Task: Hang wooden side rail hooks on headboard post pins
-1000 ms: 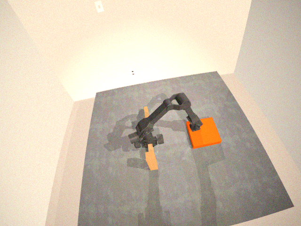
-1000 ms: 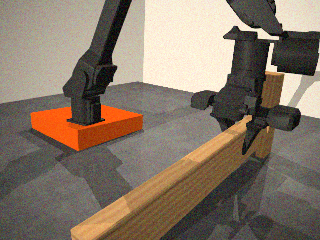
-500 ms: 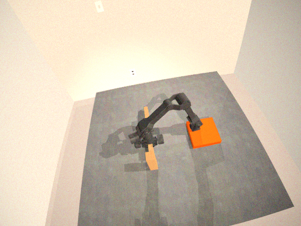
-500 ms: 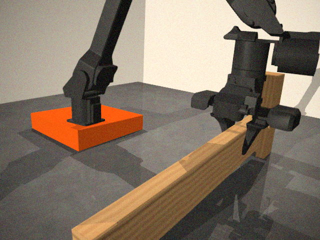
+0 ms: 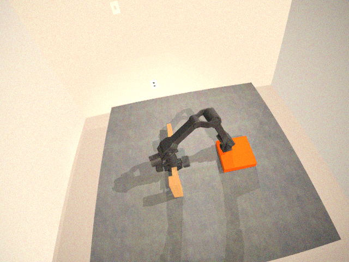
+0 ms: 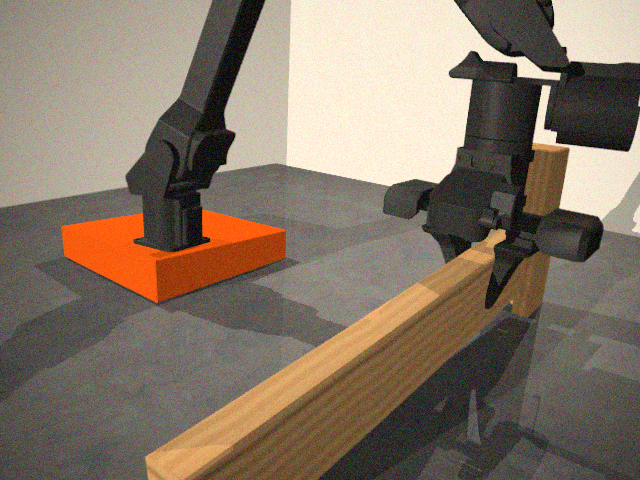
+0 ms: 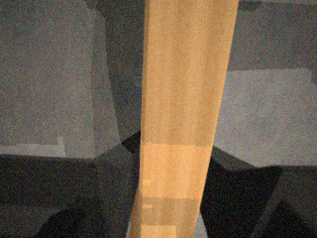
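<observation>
Now: the headboard post 2 cm ahead of my gripper tip, 12 cm to the left of it and 4 cm above it.
</observation>
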